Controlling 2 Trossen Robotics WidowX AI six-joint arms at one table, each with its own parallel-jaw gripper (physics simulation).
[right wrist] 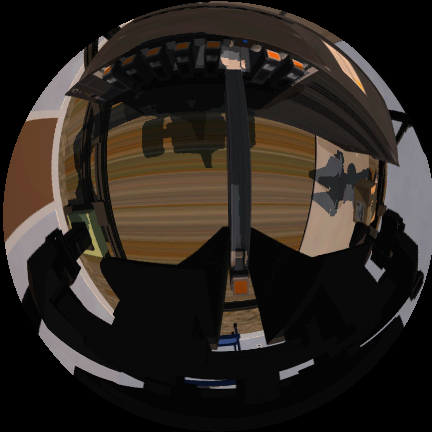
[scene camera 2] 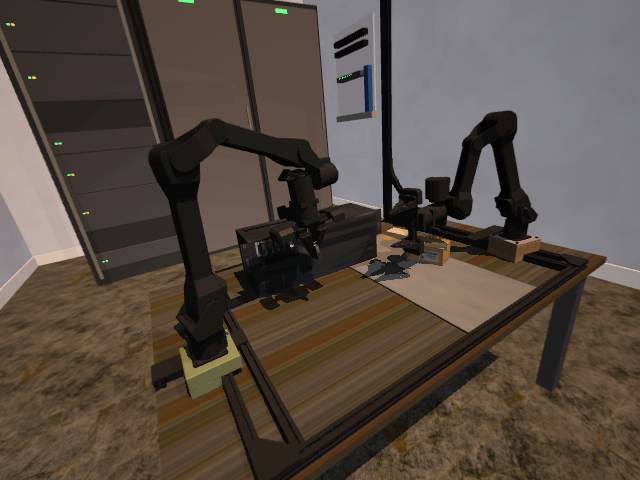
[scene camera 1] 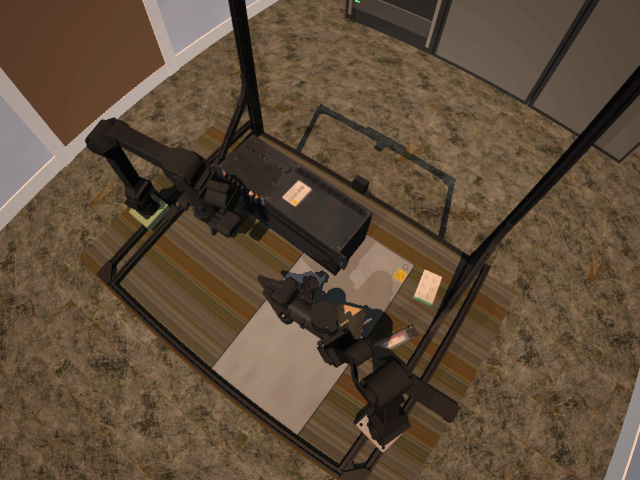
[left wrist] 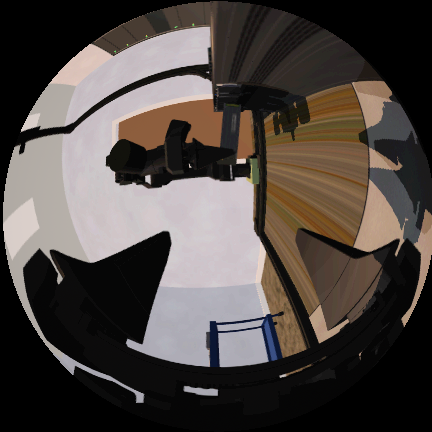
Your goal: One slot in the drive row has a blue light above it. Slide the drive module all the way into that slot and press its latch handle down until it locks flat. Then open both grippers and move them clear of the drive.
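Seen in the pictures: left gripper, fingertip midpoint: point(scene camera 2: 390, 230) point(scene camera 1: 260, 284) point(left wrist: 235, 236); right gripper, fingertip midpoint: point(right wrist: 235, 232) point(scene camera 2: 314, 255) point(scene camera 1: 218, 227) point(left wrist: 232, 151); left arm's base, link origin: point(scene camera 2: 514, 236) point(scene camera 1: 383, 425); right arm's base, link origin: point(right wrist: 81, 235) point(scene camera 2: 208, 351) point(scene camera 1: 147, 207) point(left wrist: 248, 169).
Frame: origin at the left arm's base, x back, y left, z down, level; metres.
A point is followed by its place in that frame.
The dark drive module point(right wrist: 239, 175) {y -0.053, x -0.683, z -0.106 m} point(left wrist: 230, 125) {y -0.069, x -0.680, z -0.086 m} is long and slim, with an orange-marked latch end point(right wrist: 240, 286) {y -0.002, x -0.671, z -0.123 m} near my right fingers. My right gripper point(right wrist: 235, 232) {y -0.015, x -0.670, z -0.085 m} point(scene camera 1: 225, 225) {y -0.015, x -0.670, z -0.085 m} point(scene camera 2: 314, 249) {y -0.015, x -0.670, z -0.085 m} is shut on it, in front of the dark drive enclosure point(scene camera 1: 320, 217) {y -0.231, x -0.497, z -0.114 m} point(scene camera 2: 351, 232) {y -0.181, x -0.492, z -0.059 m} point(left wrist: 280, 45). In the right wrist view the blue light point(right wrist: 245, 41) is above a gap in the orange-marked drive row, and the module's far end lines up with that gap. Whether it has entered is unclear; the latch angle is too. My left gripper point(left wrist: 235, 236) {y 0.000, x -0.458, z -0.112 m} point(scene camera 2: 393, 227) {y 0.000, x -0.458, z -0.112 m} is open and empty, away from the module.
A pale grey mat point(scene camera 1: 279, 372) {y 0.105, x -0.286, z 0.059 m} point(scene camera 2: 465, 304) {y 0.157, x -0.344, z 0.059 m} lies beside the enclosure. A small cardboard box point(scene camera 2: 439, 253) {y -0.043, x -0.256, z 0.017 m} is near the left arm, and a white card point(scene camera 1: 428, 286) {y -0.384, x -0.178, z 0.060 m} lies by the frame. Dark frame rails point(scene camera 1: 206, 353) border the table.
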